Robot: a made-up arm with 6 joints. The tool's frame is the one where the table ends. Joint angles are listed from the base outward.
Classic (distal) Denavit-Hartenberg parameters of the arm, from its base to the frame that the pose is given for. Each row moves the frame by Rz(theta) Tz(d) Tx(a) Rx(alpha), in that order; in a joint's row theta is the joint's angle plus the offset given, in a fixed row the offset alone. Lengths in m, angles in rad.
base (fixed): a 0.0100; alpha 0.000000; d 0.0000; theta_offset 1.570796
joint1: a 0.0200; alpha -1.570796; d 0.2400; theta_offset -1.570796
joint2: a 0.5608; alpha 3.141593; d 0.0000; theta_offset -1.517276
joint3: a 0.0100; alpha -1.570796; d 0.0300; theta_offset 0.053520
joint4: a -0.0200; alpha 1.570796; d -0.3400; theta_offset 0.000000
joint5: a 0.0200; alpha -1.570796; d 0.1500; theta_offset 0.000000
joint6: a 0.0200; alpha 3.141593; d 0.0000; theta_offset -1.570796
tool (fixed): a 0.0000; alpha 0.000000; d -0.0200; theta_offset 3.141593
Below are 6 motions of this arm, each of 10 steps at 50 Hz.
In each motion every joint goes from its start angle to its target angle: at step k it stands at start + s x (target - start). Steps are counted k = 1, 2, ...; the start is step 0. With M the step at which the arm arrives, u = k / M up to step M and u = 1 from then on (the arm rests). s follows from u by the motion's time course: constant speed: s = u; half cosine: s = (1 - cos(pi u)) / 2; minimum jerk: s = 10 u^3 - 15 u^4 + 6 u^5.
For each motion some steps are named. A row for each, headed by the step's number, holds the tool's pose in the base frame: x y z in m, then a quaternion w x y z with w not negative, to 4 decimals.
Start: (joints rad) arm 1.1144 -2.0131 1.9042 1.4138 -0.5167 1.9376
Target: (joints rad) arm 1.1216 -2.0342 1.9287 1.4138 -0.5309 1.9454
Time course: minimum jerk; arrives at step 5
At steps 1, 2, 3, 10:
1: -0.2528 -0.5715 -0.3233 0.4637 0.8817 -0.0106 0.0863
2: -0.2494 -0.5673 -0.3278 0.4596 0.8835 -0.0098 0.0900
3: -0.2446 -0.5614 -0.3340 0.4538 0.8860 -0.0087 0.0952
10: -0.2405 -0.5561 -0.3394 0.4487 0.8880 -0.0078 0.0998

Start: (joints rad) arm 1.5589 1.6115 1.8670 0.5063 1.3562 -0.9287
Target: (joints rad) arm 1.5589 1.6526 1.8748 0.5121 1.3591 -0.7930
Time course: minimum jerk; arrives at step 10
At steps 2, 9, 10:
2: 0.2010 0.8932 0.3222 0.3727 0.2263 -0.0927 -0.8952
9: 0.2023 0.8928 0.2929 0.3184 0.2295 -0.0922 -0.9151
10: 0.2023 0.8928 0.2927 0.3179 0.2296 -0.0922 -0.9153

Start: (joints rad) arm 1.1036 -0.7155 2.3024 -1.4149 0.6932 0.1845
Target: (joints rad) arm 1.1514 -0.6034 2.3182 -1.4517 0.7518 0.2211
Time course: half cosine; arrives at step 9
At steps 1, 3, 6, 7, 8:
1: -0.2367 -0.5538 0.8812 0.4566 0.3286 0.6265 -0.5395
3: -0.2254 -0.5416 0.8956 0.4633 0.3131 0.6269 -0.5425
6: -0.2004 -0.5122 0.9269 0.4780 0.2773 0.6271 -0.5490
7: -0.1939 -0.5040 0.9349 0.4818 0.2677 0.6269 -0.5507
8: -0.1897 -0.4986 0.9401 0.4842 0.2613 0.6267 -0.5517

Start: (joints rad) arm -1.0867 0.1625 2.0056 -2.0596 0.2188 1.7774
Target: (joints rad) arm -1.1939 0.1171 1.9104 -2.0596 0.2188 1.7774
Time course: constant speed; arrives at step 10
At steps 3, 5, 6, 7, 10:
3: 0.0996 -0.1359 1.1229 0.9218 -0.0683 -0.1018 0.3677
5: 0.0958 -0.1365 1.1235 0.9262 -0.0645 -0.1007 0.3575
6: 0.0938 -0.1367 1.1237 0.9284 -0.0626 -0.1002 0.3523
7: 0.0919 -0.1369 1.1240 0.9305 -0.0606 -0.0998 0.3472
10: 0.0862 -0.1374 1.1246 0.9366 -0.0548 -0.0985 0.3317

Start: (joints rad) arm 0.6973 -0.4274 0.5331 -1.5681 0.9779 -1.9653
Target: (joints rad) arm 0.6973 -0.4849 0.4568 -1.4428 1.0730 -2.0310
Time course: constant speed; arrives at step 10
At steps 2, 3, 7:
2: 0.0806 0.0800 0.9509 0.7805 0.0624 0.5172 -0.3456
3: 0.0799 0.0772 0.9491 0.7785 0.0677 0.5170 -0.3493
7: 0.0770 0.0659 0.9416 0.7708 0.0890 0.5151 -0.3642

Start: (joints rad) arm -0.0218 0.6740 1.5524 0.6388 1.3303 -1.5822
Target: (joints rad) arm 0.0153 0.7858 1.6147 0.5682 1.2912 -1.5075
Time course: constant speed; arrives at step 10
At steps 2, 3, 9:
2: 0.5659 -0.1729 0.9487 0.1709 -0.2890 0.2622 0.9047
3: 0.5732 -0.1714 0.9429 0.1707 -0.2867 0.2578 0.9067
9: 0.6161 -0.1610 0.9068 0.1698 -0.2721 0.2321 0.9183

